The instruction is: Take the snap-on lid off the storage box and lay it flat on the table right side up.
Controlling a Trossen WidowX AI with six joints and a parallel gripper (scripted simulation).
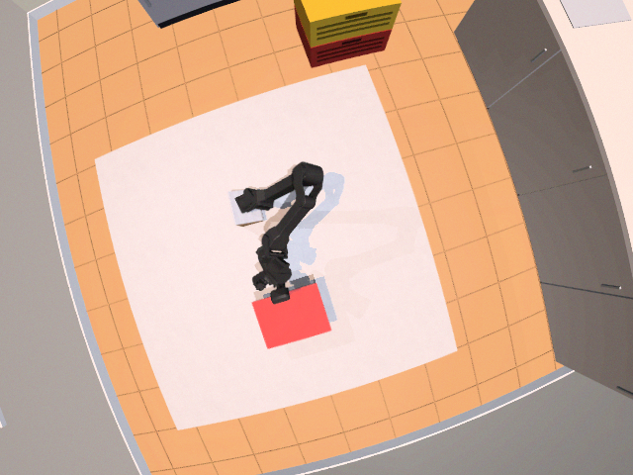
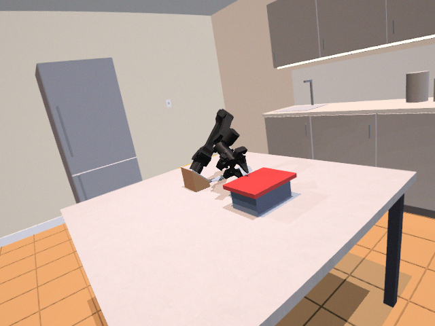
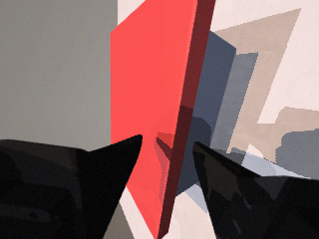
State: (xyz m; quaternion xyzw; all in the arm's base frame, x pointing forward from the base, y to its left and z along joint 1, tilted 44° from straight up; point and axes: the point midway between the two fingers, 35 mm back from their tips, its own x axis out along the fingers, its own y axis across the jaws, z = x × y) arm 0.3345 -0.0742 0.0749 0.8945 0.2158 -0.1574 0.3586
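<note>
The red lid lies 80 mm ahead of my gripper tip and 10 mm to the right of it. Round my gripper tip: blue-grey storage box (80 mm ahead, 10 mm to the right, 50 mm below).
</note>
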